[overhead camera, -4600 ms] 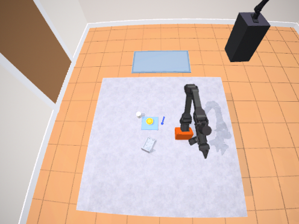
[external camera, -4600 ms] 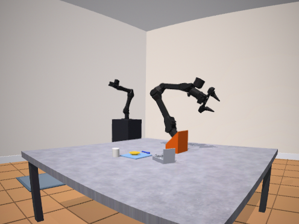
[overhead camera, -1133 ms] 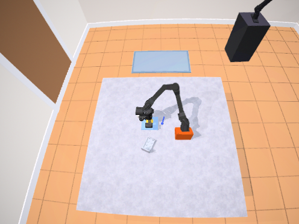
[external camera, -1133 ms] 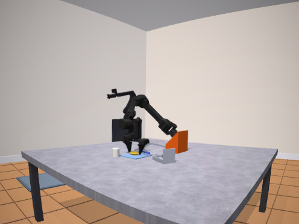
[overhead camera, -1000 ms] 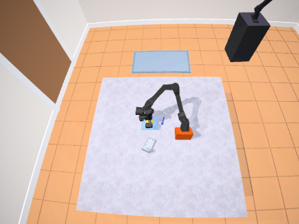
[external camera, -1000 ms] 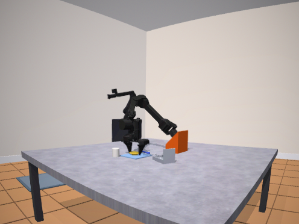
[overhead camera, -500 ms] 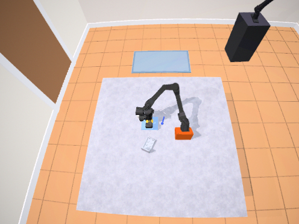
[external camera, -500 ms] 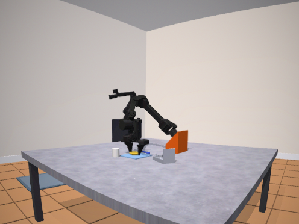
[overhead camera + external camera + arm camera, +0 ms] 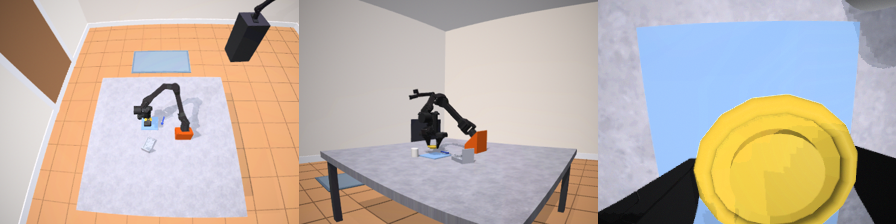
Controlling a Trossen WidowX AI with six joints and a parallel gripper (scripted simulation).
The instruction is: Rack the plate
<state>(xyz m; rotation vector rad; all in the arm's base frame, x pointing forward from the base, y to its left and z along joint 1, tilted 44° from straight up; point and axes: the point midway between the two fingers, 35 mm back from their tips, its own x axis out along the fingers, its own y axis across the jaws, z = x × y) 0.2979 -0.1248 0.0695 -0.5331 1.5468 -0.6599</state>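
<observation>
The blue placemat is 5 cm below my gripper tip, 1 cm to the left of it and 1 cm behind it. Round my gripper tip: blue utensil 13 cm behind, 5 cm below; yellow plate 1 cm above; white cup 9 cm ahead, 7 cm to the right, 3 cm below.
</observation>
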